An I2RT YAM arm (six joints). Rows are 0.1 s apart.
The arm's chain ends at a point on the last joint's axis. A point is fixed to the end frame.
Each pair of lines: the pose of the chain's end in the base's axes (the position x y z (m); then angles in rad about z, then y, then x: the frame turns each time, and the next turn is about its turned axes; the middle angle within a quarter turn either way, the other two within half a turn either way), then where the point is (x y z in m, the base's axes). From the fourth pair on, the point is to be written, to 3 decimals.
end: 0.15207 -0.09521 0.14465 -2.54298 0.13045 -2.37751
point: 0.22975 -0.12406 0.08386
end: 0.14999 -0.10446 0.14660 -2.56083 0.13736 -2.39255
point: 0.22706 -0.13355 0.08514
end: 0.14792 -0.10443 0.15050 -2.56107 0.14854 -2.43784
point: 0.22420 -0.13031 0.08667
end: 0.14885 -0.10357 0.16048 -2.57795 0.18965 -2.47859
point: 0.226 -0.127 0.096
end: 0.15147 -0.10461 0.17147 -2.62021 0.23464 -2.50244
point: 0.229 -0.128 0.108
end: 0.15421 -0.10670 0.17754 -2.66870 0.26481 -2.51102
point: 0.232 -0.132 0.116
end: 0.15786 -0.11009 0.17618 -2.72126 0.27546 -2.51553
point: 0.235 -0.139 0.115
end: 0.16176 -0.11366 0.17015 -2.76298 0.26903 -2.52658
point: 0.237 -0.145 0.108
